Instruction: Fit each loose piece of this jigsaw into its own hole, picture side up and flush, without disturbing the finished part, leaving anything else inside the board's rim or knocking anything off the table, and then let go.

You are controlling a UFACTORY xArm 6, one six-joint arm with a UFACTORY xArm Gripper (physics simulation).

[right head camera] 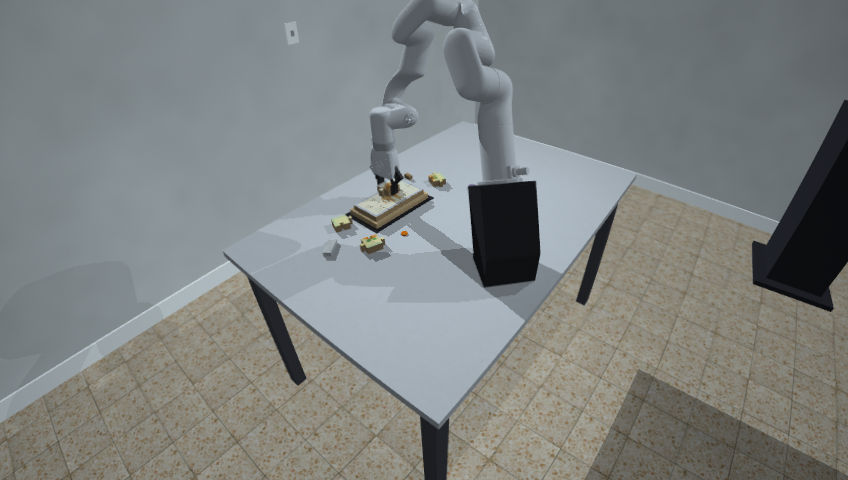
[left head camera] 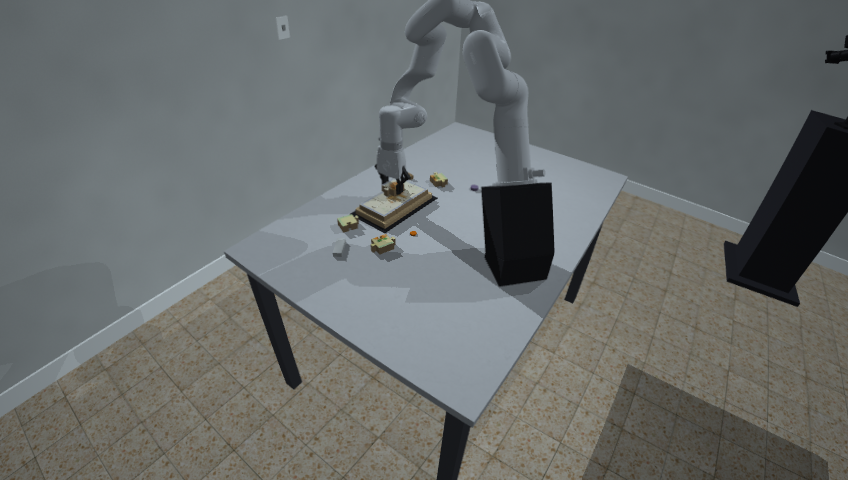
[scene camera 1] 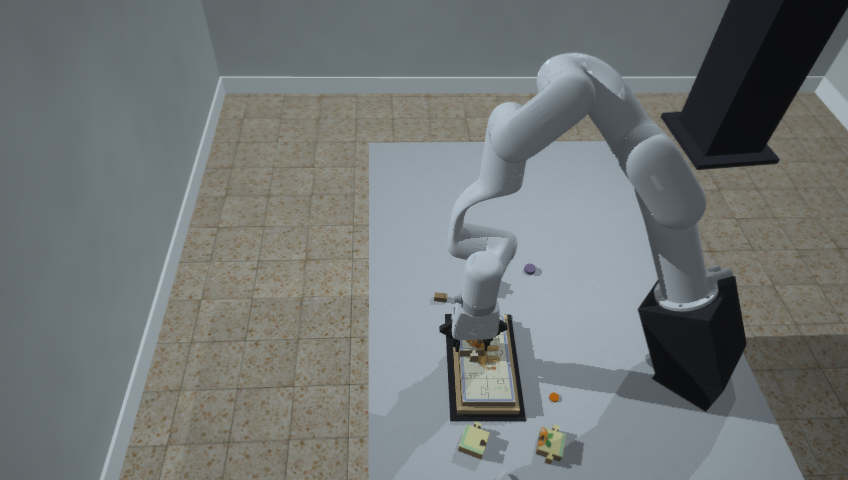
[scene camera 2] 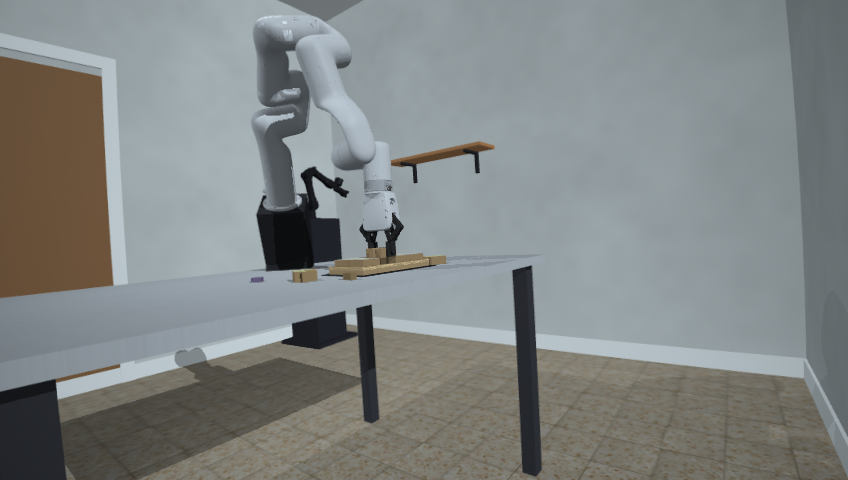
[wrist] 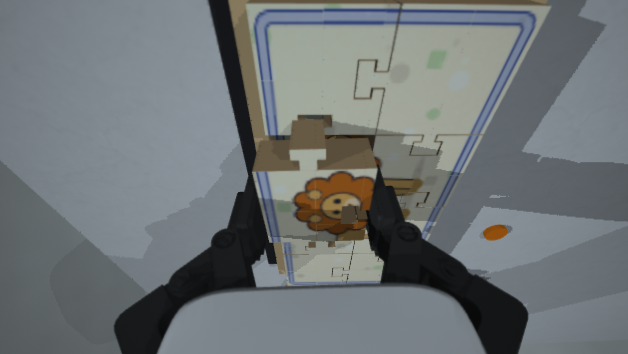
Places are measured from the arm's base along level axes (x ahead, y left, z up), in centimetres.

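Where they show: gripper, fingertip midpoint: (right head camera: 388,190) (left head camera: 392,190) (scene camera 1: 470,346) (scene camera 2: 382,256) (wrist: 315,184); arm's base, link origin: (right head camera: 500,183) (left head camera: 514,184) (scene camera 1: 685,292) (scene camera 2: 282,203).
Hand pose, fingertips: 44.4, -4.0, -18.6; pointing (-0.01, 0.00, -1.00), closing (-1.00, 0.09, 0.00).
Things, the pixels of their top centre, and the offset from my fingertips, as dx, dy, dz.
- lion-face jigsaw piece, top centre: (wrist: 315,213) (scene camera 1: 471,340) (scene camera 2: 381,247) (left head camera: 392,184) (right head camera: 387,185) +0.0, -0.1, +2.3
- pale green-edged piece, top centre: (scene camera 1: 475,436) (scene camera 2: 432,256) (left head camera: 349,219) (right head camera: 342,220) +3.1, +20.8, -1.6
- orange-and-green piece, top centre: (scene camera 1: 552,441) (left head camera: 382,240) (right head camera: 371,240) -12.7, +24.0, -1.6
- loose piece, top centre: (scene camera 2: 304,270) (right head camera: 437,176) (left head camera: 438,177) -7.7, -20.2, -1.6
- orange disc, top centre: (wrist: 496,234) (scene camera 1: 554,396) (left head camera: 413,232) -17.0, +13.2, -3.6
- grey block, top centre: (left head camera: 339,245) (right head camera: 329,245) -2.0, +31.9, -2.6
- small brown block, top centre: (scene camera 2: 349,272) (scene camera 1: 441,295) (right head camera: 408,174) +3.8, -17.2, -2.5
- purple disc, top centre: (scene camera 1: 530,267) (left head camera: 474,186) -21.5, -23.6, -3.0
My gripper (left head camera: 392,187) (scene camera 1: 473,344) (scene camera 2: 380,249) is shut on the lion-face jigsaw piece (wrist: 320,200), picture side up, blue border at left in the wrist view. The piece is raised above the surrounding picture, over its hole; part of the hole shows beyond its tab, the rest is hidden. The board (left head camera: 410,212) (scene camera 1: 487,410) (wrist: 244,55) holds finished picture around it. A pale green-edged piece (left head camera: 348,223) (right head camera: 341,223) (scene camera 1: 474,441) and an orange-and-green piece (left head camera: 382,244) (right head camera: 372,244) (scene camera 1: 551,444) lie loose near one end. Another loose piece (left head camera: 439,179) (right head camera: 437,179) (scene camera 2: 304,275) lies past the other end.
An orange disc (left head camera: 412,233) (scene camera 1: 554,397) (wrist: 495,232) lies beside the board. A grey block (left head camera: 340,248) (right head camera: 331,248) lies near two loose pieces. A small brown block (right head camera: 408,176) (scene camera 1: 440,296) and a purple disc (left head camera: 474,187) (scene camera 1: 529,268) lie beyond the board. The black robot base (left head camera: 518,231) stands at right.
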